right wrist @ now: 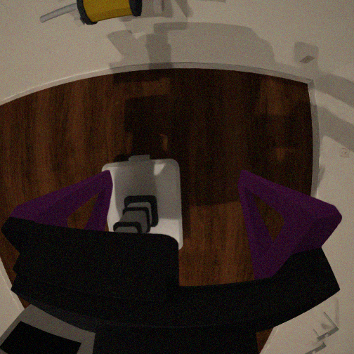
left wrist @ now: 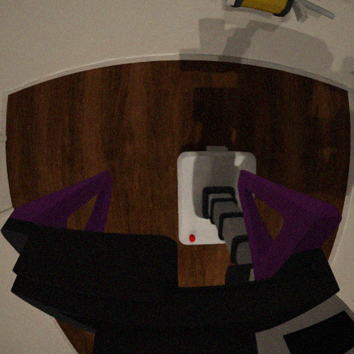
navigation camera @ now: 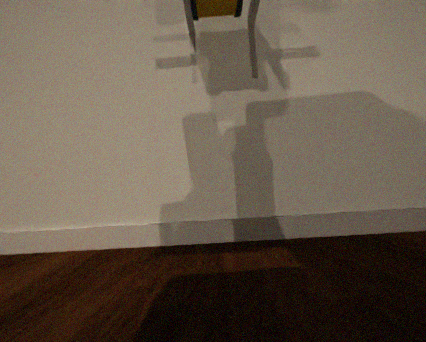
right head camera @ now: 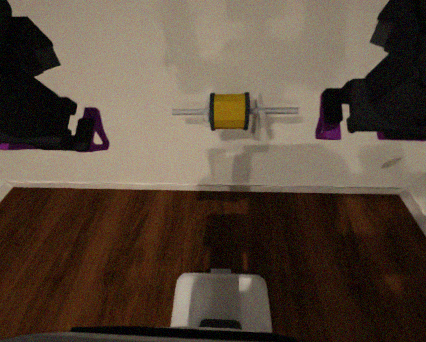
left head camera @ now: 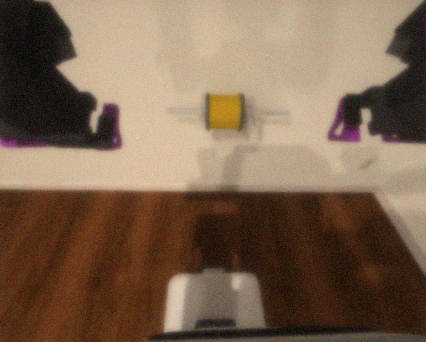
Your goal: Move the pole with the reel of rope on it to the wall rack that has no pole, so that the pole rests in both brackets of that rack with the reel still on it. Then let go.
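Places are measured from the left arm's base along level axes (x left, y back, z up), in metres.
Where they show: left gripper, fingertip midpoint: [right head camera: 82, 145] [left head camera: 92, 143]; right gripper, fingertip midpoint: [right head camera: 346, 135] [left head camera: 355, 137].
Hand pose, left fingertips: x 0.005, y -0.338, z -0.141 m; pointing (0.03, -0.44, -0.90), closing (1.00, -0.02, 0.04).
Note:
Each offset is from my left fingertips to the top centre of the thing. "pt": to the spot under its first point. Level surfaces: height alone.
The yellow reel {dz -0.232, dx -0.283, dy -0.578 m} [left head camera: 225, 111] [right head camera: 229, 111] [left wrist: 262, 6] [right wrist: 111, 10] [navigation camera: 216, 7] is on the grey pole {pt dz -0.309, dx -0.077, dy -0.574 m} [left head camera: 182, 110] [right head camera: 187, 112] [left wrist: 320, 9] [right wrist: 57, 12], which lies level against the wall on a rack. Two rack struts show in the navigation camera, the right one {pt dz -0.437, dx -0.446, dy -0.726 m} [navigation camera: 253, 45] lower in the picture. Two bare brackets [right wrist: 329, 332] show on a wall at the lower right of the right wrist view. My left gripper [left wrist: 174, 177] is open and empty, left of the pole. My right gripper [right wrist: 175, 176] is open and empty, right of the pole.
My white base [left head camera: 175, 305] [right head camera: 185, 305] [left wrist: 187, 200] [right wrist: 170, 200] stands on the brown wooden floor {dz -1.269 m} [left head camera: 75, 250] [right head camera: 75, 250]. A white baseboard [right head camera: 125, 186] [navigation camera: 100, 235] runs along the wall and meets a corner at the right. A small fixture {dz -0.812, dx -1.470, dy -0.702 m} [right head camera: 391, 163] [right wrist: 307, 59] sits low on the wall.

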